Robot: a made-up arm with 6 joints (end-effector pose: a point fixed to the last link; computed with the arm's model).
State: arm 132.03 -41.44 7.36 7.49 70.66 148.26
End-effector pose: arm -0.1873 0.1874 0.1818 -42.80 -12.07 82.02
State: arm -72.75 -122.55 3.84 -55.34 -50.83 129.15
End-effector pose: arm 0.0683 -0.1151 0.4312 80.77 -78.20 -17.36
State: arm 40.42 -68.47 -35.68 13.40 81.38 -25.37
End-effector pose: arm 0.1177 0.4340 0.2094 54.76 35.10 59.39
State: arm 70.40 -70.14 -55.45 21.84 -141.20 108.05
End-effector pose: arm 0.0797 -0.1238 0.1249 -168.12 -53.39 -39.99
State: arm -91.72 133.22 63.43 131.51 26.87 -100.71
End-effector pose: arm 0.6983 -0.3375 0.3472 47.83 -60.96 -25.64
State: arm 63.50 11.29 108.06 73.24 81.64 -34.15
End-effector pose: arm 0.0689 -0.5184 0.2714 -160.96 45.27 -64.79
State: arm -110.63 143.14 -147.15 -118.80 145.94 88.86
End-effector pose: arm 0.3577 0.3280 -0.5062 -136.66 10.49 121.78
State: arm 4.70 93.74 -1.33 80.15 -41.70 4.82
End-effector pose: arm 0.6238 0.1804 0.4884 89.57 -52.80 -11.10
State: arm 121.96 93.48 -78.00 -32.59 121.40 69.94
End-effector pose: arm 0.2269 -0.0439 0.4906 60.99 -31.03 176.70
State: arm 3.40 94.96 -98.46 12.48 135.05 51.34
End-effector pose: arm 0.4077 -0.0470 -0.0596 -46.07 23.49 -95.91
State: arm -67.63 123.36 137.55 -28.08 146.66 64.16
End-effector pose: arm 0.5835 0.0136 0.1916 32.12 -4.08 -11.31
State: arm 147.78 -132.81 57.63 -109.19 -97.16 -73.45
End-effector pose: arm 0.1219 -0.2621 -0.0375 138.32 -31.43 -27.62
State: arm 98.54 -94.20 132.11 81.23 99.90 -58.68
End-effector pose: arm -0.0209 0.5239 0.6662 -177.76 -18.21 167.45
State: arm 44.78 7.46 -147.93 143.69 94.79 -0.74
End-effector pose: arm -0.1002 -0.0607 0.5252 -177.82 65.94 -84.64
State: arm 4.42 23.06 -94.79 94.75 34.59 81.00
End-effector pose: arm 0.0128 0.0625 0.2351 -145.81 59.61 1.09
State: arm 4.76 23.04 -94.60 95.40 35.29 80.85
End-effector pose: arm 0.0110 0.0662 0.2342 -145.25 59.58 1.07
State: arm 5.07 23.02 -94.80 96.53 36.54 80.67
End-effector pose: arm 0.0069 0.0711 0.2344 -142.66 59.59 2.61
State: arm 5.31 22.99 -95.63 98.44 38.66 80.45
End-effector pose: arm -0.0010 0.0777 0.2370 -136.75 59.59 6.77
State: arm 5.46 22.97 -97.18 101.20 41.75 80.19
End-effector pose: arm -0.0133 0.0859 0.2432 -127.17 59.29 13.80
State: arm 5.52 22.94 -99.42 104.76 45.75 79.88
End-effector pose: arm -0.0300 0.0949 0.2548 -114.43 58.28 23.25
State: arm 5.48 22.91 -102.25 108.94 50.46 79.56
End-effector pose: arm -0.0505 0.1028 0.2729 -99.87 56.13 34.03
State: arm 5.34 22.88 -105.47 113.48 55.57 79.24
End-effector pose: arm -0.0735 0.1073 0.2979 -85.32 52.67 44.58
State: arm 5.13 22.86 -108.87 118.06 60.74 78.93
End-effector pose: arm -0.0971 0.1059 0.3281 -72.26 48.15 53.76
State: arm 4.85 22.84 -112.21 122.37 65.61 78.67
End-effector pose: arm -0.1193 0.0977 0.3606 -61.38 43.09 61.19
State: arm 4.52 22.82 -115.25 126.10 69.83 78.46
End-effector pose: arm -0.1382 0.0840 0.3913 -52.94 38.10 66.82
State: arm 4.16 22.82 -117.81 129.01 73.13 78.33
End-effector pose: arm -0.1526 0.0675 0.4166 -46.88 33.71 70.87
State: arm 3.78 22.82 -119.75 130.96 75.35 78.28
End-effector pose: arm -0.1622 0.0520 0.4343 -42.98 30.32 73.53
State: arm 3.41 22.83 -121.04 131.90 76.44 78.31
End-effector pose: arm -0.1671 0.0403 0.4439 -41.00 28.13 75.00
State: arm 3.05 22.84 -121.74 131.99 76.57 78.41
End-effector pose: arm -0.1683 0.0332 0.4466 -40.51 27.02 75.55
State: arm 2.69 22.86 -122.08 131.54 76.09 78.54
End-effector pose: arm -0.1673 0.0293 0.4450 -40.93 26.60 75.54
